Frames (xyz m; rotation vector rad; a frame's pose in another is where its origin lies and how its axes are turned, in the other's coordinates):
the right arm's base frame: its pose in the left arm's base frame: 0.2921 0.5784 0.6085 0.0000 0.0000 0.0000
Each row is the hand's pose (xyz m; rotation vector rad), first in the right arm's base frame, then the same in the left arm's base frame.
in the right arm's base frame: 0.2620 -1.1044 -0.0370 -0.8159 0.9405 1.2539
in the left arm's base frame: 0.5541 -0.5260 0.5715 -0.8159 0.9405 1.2539
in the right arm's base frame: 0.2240 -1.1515 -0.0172 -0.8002 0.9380 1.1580
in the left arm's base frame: 0.5161 -0.5731 0.5913 -0.8002 0.9380 1.1580
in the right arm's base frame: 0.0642 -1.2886 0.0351 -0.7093 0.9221 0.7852
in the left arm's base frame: 0.3563 -0.7102 0.6436 -0.7093 0.9221 0.7852
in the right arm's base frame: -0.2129 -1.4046 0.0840 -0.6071 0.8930 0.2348
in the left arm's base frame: 0.0792 -0.8262 0.6925 -0.6071 0.8930 0.2348
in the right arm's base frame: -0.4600 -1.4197 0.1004 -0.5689 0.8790 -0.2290
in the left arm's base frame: -0.1679 -0.8413 0.7089 -0.5689 0.8790 -0.2290
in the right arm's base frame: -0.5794 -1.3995 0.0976 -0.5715 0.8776 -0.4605
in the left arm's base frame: -0.2873 -0.8211 0.7061 -0.5715 0.8776 -0.4605
